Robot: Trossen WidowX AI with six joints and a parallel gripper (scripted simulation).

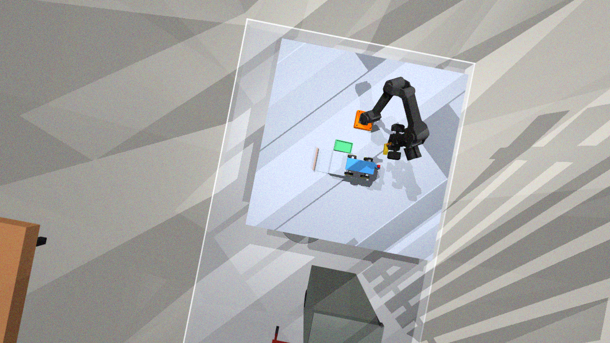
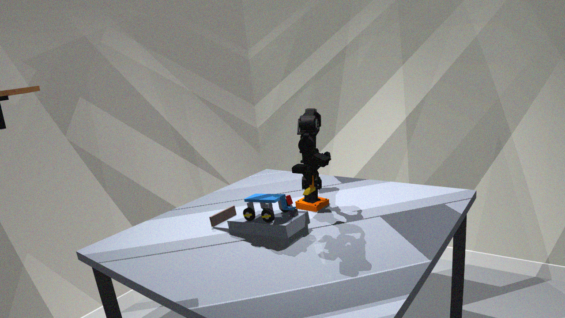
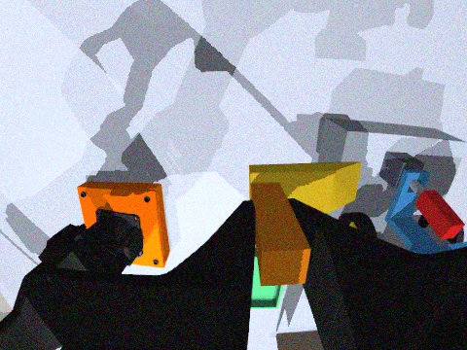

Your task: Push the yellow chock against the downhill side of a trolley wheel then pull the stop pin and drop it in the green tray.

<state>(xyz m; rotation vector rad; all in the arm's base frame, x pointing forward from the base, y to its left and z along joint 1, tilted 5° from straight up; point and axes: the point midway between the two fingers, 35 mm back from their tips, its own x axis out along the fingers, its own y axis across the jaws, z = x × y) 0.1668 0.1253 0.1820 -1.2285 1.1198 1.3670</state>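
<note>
Right now my gripper tip is 2 cm short of the yellow chock and 1 cm above it. The rest, counted from my gripper tip: grey ramp: 16 cm ahead, 12 cm to the right, 13 cm below; red-headed stop pin: 13 cm ahead, 4 cm below; blue trolley: 16 cm ahead, 11 cm to the right, 6 cm below.
</note>
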